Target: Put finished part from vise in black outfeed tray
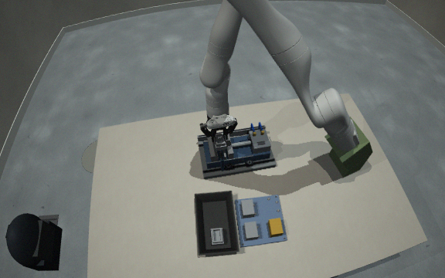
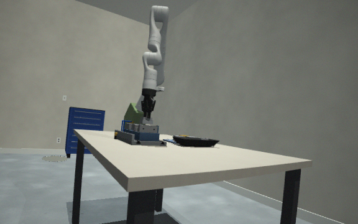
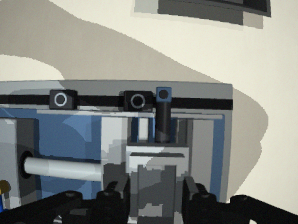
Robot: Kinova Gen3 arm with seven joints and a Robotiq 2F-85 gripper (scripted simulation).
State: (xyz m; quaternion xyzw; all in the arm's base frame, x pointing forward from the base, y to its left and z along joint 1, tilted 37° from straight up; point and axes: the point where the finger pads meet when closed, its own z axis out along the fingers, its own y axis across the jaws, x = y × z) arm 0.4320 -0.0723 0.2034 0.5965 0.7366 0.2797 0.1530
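Right now my hand is 60 mm past the blue vise, 20 mm to the left of it and 100 mm above it. Also, from my hand: yellow block 230 mm behind, 300 mm to the left, 120 mm below; blue plate 180 mm behind, 260 mm to the left, 140 mm below.
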